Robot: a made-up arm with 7 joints. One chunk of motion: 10 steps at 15 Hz.
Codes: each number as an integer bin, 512 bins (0 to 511) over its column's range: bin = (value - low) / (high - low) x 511, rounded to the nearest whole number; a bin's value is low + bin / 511 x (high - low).
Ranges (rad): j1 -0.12..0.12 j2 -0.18..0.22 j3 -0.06..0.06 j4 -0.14..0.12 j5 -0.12..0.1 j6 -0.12..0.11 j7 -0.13..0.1
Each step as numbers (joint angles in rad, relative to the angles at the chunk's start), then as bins.
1 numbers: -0.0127 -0.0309 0.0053 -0.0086 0.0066 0.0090 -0.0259
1 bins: 228 190 278 258 294 287 231
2 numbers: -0.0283 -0.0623 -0.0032 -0.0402 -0.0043 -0.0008 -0.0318
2 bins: 195 150 242 196 269 265 218
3 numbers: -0.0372 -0.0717 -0.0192 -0.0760 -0.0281 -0.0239 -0.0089
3 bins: 176 138 174 126 213 214 269
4 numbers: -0.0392 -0.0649 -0.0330 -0.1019 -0.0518 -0.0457 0.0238
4 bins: 172 147 115 75 158 165 342
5 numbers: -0.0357 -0.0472 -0.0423 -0.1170 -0.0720 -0.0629 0.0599
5 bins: 179 170 75 45 111 127 422
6 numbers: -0.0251 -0.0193 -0.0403 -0.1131 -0.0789 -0.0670 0.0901
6 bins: 202 205 84 53 95 118 489
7 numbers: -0.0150 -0.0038 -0.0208 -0.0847 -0.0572 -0.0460 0.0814
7 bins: 224 225 167 109 146 164 470
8 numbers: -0.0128 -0.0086 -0.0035 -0.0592 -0.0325 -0.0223 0.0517
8 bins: 228 219 241 159 203 217 404
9 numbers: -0.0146 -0.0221 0.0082 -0.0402 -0.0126 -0.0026 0.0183
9 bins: 224 202 290 196 249 261 329
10 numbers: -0.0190 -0.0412 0.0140 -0.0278 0.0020 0.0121 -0.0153
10 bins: 215 177 315 221 283 293 255
